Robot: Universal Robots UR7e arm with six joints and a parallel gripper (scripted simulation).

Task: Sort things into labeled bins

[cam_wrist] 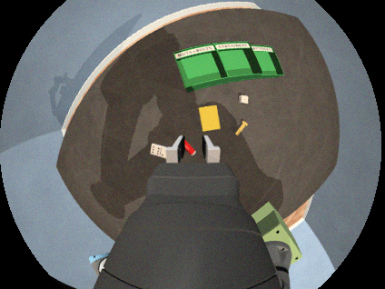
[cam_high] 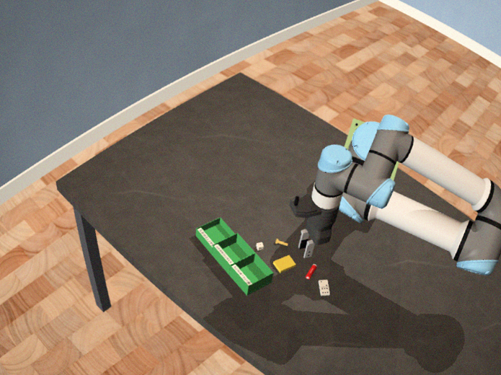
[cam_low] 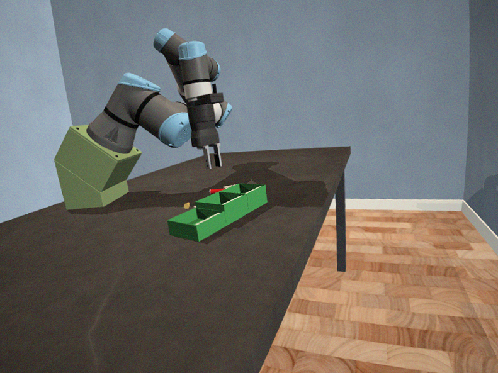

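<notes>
My hand is 20 mm past the red battery, 30 mm to the right of it and 100 mm above it. The rest, counted from my hand: white domino (10 mm behind, 90 mm to the left, 100 mm below); then flat yellow block (20 mm ahead, 40 mm to the right, 100 mm below); then brass bolt (20 mm behind, 110 mm to the right, 100 mm below).
</notes>
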